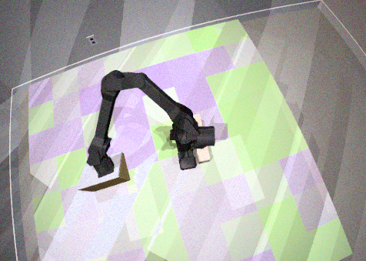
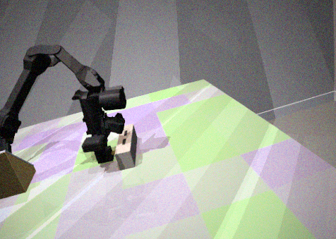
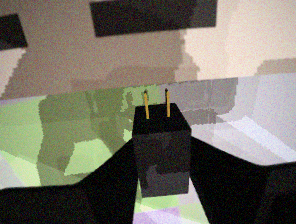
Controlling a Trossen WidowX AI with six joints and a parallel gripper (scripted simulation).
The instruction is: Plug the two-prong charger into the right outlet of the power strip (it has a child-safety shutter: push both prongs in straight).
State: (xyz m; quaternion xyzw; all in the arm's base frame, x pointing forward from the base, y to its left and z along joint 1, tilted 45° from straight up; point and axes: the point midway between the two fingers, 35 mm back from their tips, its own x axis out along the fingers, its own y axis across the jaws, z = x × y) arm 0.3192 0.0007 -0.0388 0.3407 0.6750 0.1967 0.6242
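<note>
My gripper tip is 20 mm short of the charger and 10 mm below it.
</note>
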